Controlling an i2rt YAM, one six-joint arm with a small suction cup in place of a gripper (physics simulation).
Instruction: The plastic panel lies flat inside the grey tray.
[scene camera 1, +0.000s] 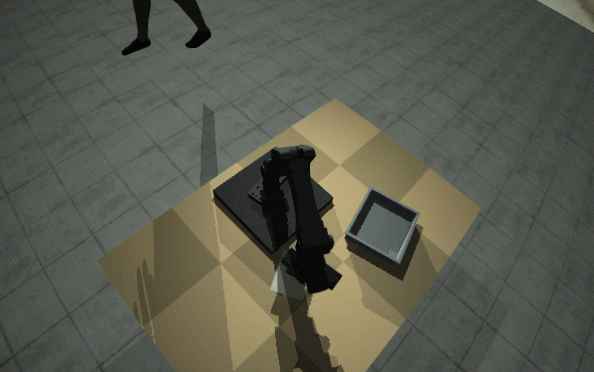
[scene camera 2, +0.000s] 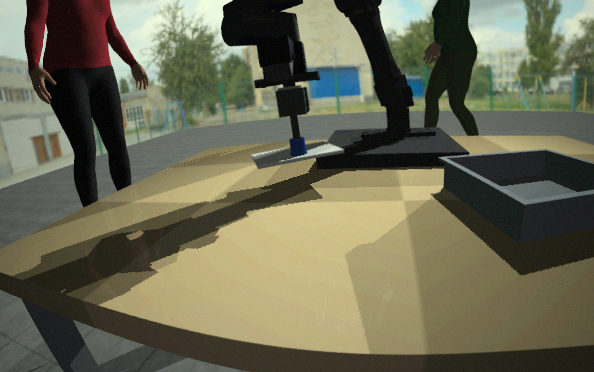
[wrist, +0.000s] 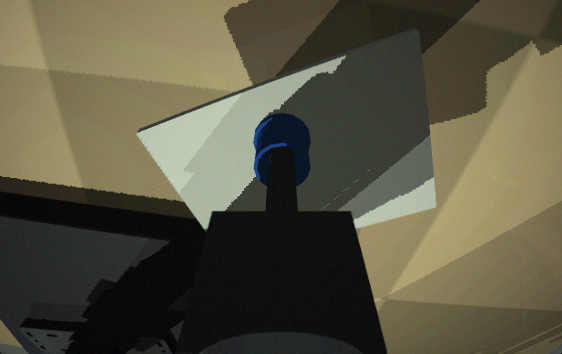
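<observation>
The plastic panel is a thin, pale, four-sided plate, partly in shadow. My gripper, a blue suction cup on a black rod, sits on the panel's top face near its middle and holds it a little above the table, beside the arm's base. In scene camera 1 the arm hides the cup and part of the panel. The grey tray is a square open box, apart from the panel, on the right in both scene views. Its visible floor is bare.
The arm's black base plate stands behind the panel in scene camera 2. The tray's raised walls stand to the right of the base. The wooden table has long arm shadows across it. People stand beyond the table.
</observation>
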